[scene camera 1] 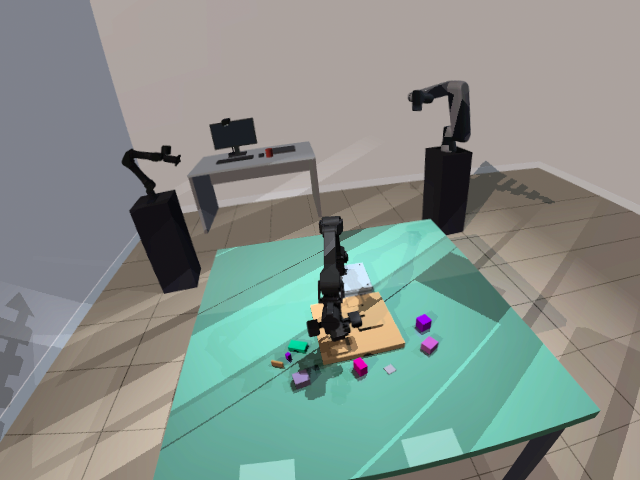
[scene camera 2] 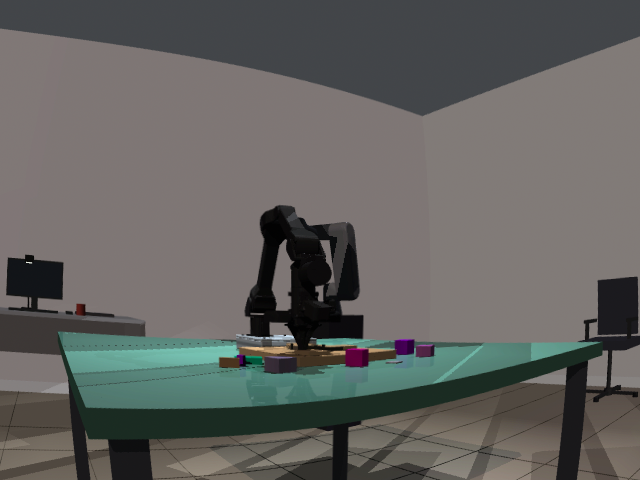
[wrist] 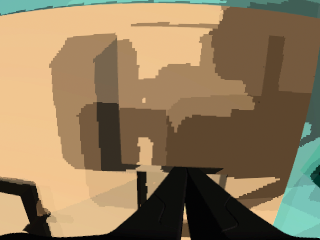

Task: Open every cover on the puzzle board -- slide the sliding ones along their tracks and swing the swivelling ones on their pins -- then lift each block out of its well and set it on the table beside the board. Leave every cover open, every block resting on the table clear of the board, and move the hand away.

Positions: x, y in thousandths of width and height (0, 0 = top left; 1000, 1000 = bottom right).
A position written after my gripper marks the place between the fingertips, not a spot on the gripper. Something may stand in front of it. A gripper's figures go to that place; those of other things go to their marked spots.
Scene:
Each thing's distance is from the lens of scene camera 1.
my gripper (scene camera 1: 524, 709): 116 cm
tan puzzle board (scene camera 1: 580, 711): 116 cm

